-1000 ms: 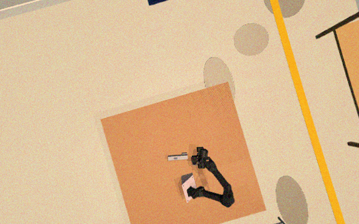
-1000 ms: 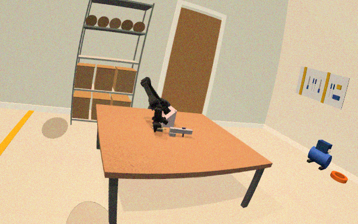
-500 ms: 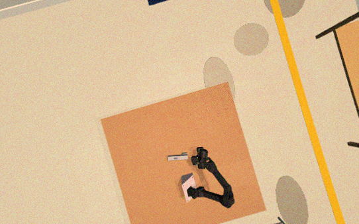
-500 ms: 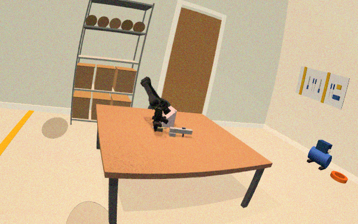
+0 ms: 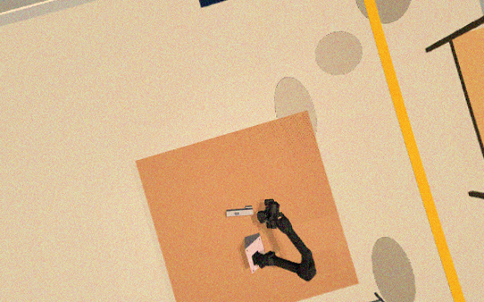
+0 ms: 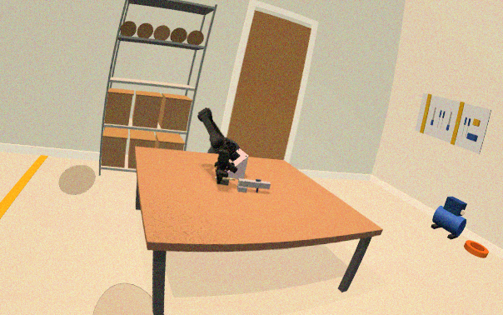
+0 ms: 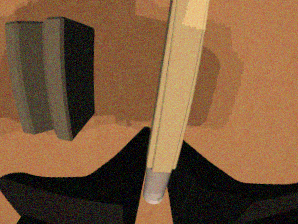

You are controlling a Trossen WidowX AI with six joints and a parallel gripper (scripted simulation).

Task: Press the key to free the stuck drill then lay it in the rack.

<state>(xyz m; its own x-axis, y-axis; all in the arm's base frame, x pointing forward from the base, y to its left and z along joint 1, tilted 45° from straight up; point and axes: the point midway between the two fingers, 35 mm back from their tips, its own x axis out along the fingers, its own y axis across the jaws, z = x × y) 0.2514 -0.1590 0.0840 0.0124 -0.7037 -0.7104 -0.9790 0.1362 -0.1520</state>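
Right now my gripper tip is 4 cm to the right of the drill, 3 cm below it and 1 cm short of it. Round my gripper tip: dark key knob (22 cm to the left, 5 cm ahead, 3 cm above); then dark grey rack (6 cm behind, 5 cm to the left, 1 cm below); then block (19 cm to the left, 4 cm ahead, 2 cm above).
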